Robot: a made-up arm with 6 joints.
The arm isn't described. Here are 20 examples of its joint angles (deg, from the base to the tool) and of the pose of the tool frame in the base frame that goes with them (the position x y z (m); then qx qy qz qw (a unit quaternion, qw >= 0)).
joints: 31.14 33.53 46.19 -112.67 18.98 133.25
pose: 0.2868 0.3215 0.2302 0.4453 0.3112 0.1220 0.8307
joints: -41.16 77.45 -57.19 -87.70 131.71 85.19
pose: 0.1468 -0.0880 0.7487 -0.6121 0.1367 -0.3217 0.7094
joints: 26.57 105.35 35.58 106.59 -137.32 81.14
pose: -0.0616 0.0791 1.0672 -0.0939 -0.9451 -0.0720 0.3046
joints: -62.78 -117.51 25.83 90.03 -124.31 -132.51
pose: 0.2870 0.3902 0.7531 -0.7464 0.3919 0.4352 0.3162
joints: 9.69 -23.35 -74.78 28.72 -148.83 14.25
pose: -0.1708 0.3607 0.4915 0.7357 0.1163 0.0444 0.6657
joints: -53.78 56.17 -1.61 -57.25 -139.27 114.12
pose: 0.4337 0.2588 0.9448 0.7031 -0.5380 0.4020 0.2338
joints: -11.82 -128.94 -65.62 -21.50 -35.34 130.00
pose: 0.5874 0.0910 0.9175 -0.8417 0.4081 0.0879 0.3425
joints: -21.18 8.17 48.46 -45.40 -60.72 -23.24
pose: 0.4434 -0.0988 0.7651 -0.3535 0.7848 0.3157 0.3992
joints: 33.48 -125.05 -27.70 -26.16 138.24 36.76
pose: -0.3746 0.2693 0.7221 0.2101 0.4509 -0.4310 0.7529
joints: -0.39 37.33 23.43 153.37 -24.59 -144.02
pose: -0.1578 0.3337 0.3060 0.1107 -0.7942 -0.5431 0.2492
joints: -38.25 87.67 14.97 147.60 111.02 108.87
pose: 0.7386 0.1229 0.4881 0.0027 -0.1308 -0.0050 0.9914
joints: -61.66 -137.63 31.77 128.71 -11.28 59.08
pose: 0.1793 0.2144 1.3616 0.3309 -0.8057 0.4902 0.0316
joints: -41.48 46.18 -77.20 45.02 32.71 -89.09
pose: -0.2237 0.2008 0.8282 0.4459 0.4679 -0.6313 0.4286
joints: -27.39 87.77 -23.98 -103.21 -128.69 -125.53
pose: 0.4382 0.4696 0.7598 0.2744 -0.1319 0.9190 0.2504
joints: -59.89 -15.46 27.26 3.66 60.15 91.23
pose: -0.3603 0.1441 0.6825 -0.4500 -0.5816 -0.6727 0.0821
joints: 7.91 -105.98 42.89 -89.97 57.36 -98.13
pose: 0.4121 0.2656 0.9755 -0.4780 0.4075 -0.7554 0.1867
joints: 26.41 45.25 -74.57 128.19 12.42 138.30
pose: -0.1406 -0.3326 0.7929 0.3315 -0.8569 -0.0387 0.3929
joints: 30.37 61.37 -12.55 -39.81 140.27 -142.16
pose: -0.1925 0.0624 0.7851 0.0614 0.4480 -0.8717 0.1889
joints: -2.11 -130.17 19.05 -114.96 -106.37 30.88
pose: 0.0147 -0.1757 0.5329 -0.0592 -0.0651 -0.3552 0.9307
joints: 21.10 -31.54 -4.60 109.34 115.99 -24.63
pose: -0.1295 -0.1704 0.2756 0.5362 0.4087 0.5131 0.5312
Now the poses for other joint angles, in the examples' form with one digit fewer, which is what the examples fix.
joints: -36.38 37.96 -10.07 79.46 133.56 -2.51
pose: 0.199 0.744 0.399 0.775 -0.299 0.432 0.351
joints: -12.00 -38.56 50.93 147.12 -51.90 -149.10
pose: -0.228 0.070 0.584 -0.152 -0.854 -0.178 0.464
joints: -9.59 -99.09 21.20 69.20 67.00 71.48
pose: -0.023 -0.211 1.228 0.062 -0.996 0.015 0.065
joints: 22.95 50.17 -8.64 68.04 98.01 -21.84
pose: -0.461 0.342 0.386 0.876 0.310 0.341 0.141
